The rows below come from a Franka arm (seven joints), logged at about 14 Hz.
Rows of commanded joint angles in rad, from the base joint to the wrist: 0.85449, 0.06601, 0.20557, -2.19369, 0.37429, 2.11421, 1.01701; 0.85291, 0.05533, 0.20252, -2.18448, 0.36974, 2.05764, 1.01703; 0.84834, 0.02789, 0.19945, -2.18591, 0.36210, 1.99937, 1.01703; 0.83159, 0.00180, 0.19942, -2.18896, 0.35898, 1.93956, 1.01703; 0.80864, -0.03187, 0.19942, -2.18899, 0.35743, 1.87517, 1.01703; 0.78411, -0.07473, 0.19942, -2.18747, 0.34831, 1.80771, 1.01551; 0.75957, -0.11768, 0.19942, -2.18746, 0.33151, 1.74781, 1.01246; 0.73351, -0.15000, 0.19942, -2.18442, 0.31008, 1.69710, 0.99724
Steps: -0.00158, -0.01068, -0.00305, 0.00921, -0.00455, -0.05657, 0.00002; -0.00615, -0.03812, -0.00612, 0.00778, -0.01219, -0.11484, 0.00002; -0.02290, -0.06421, -0.00615, 0.00473, -0.01531, -0.17465, 0.00002; -0.04585, -0.09788, -0.00615, 0.00470, -0.01686, -0.23904, 0.00002; -0.07038, -0.14074, -0.00615, 0.00622, -0.02598, -0.30650, -0.00150; -0.09492, -0.18369, -0.00615, 0.00623, -0.04278, -0.36640, -0.00455; -0.12098, -0.21601, -0.00615, 0.00927, -0.06421, -0.41711, -0.01977
